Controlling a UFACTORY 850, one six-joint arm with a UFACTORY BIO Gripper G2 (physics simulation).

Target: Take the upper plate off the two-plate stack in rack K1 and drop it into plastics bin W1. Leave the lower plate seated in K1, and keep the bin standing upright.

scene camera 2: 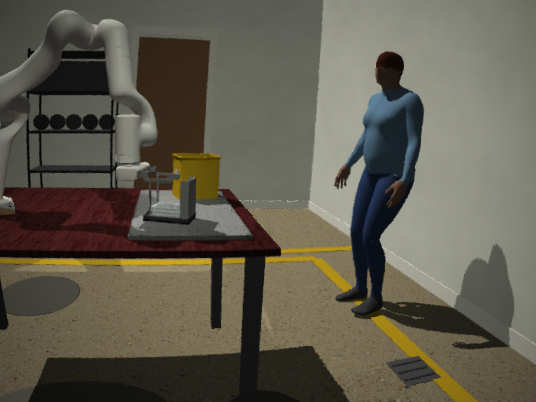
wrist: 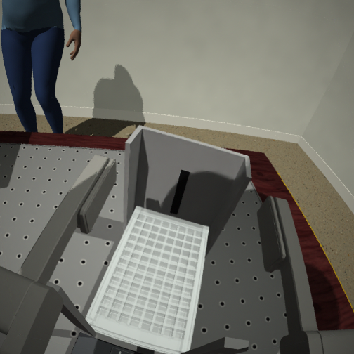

Labels:
my gripper: scene camera 2; wrist
yellow plastics bin W1: scene camera 2 205,167; not seen in the wrist view (out of frame)
same spot on my gripper: (wrist: pixel 37 306) = (scene camera 2: pixel 153 167)

